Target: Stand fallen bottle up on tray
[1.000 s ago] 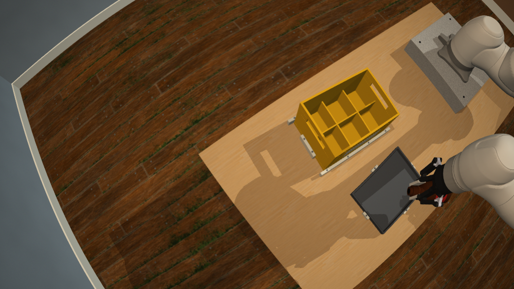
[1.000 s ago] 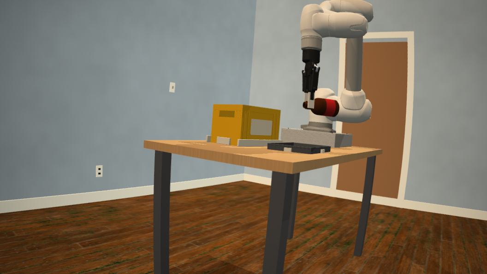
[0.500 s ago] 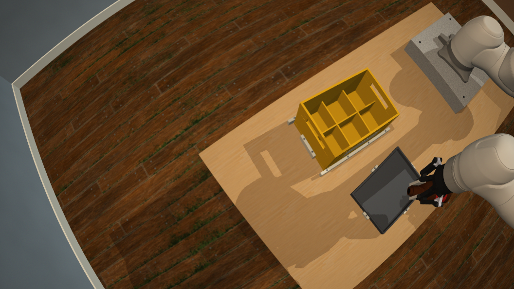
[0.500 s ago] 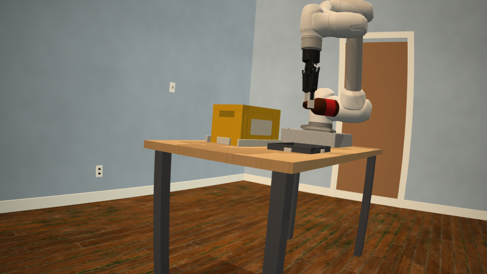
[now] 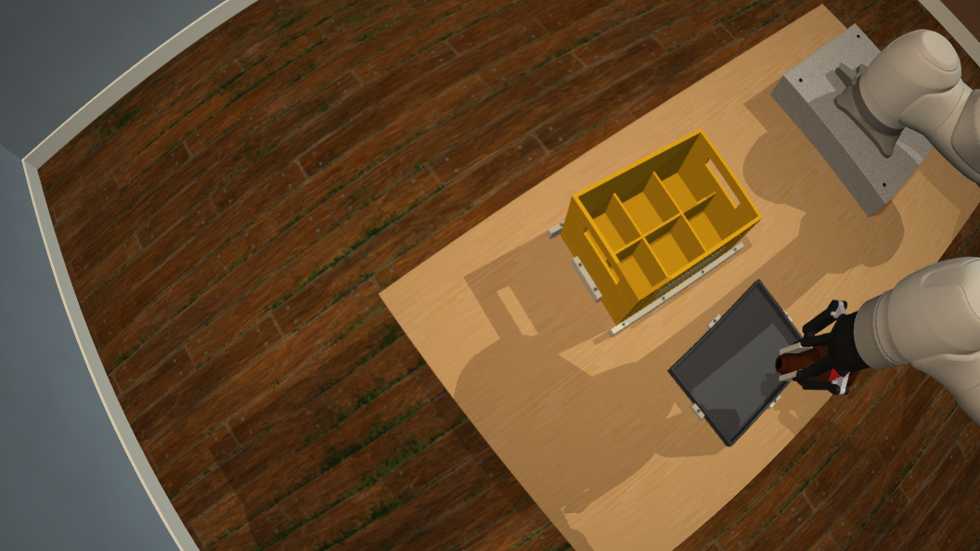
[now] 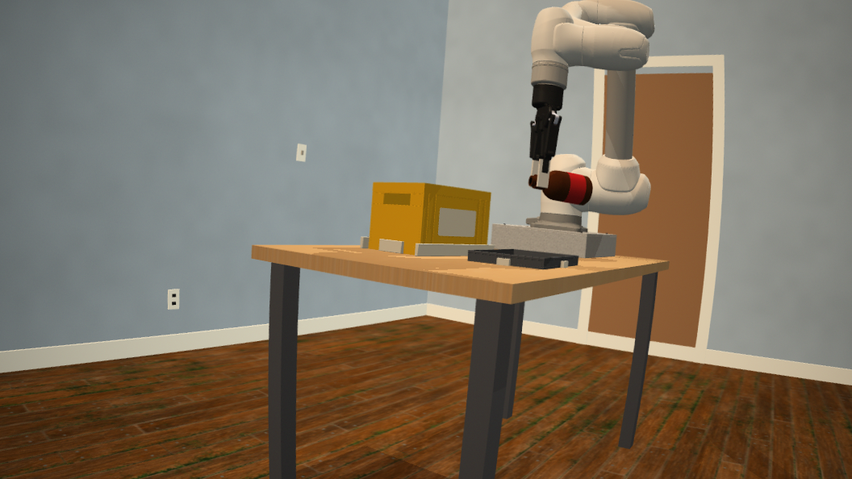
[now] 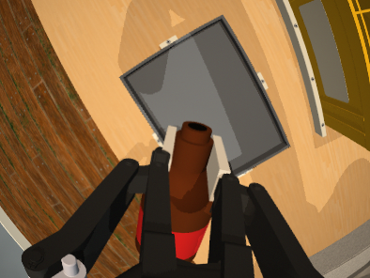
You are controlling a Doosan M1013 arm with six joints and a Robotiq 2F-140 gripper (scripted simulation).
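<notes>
My hand is 4 cm to the right of the bottle, 3 cm past it and 2 cm above it. Round my hand: yellow crate (31 cm to the right, 13 cm below, 5 cm behind); dark grey tray (20 cm below, 3 cm to the right, 2 cm behind).
</notes>
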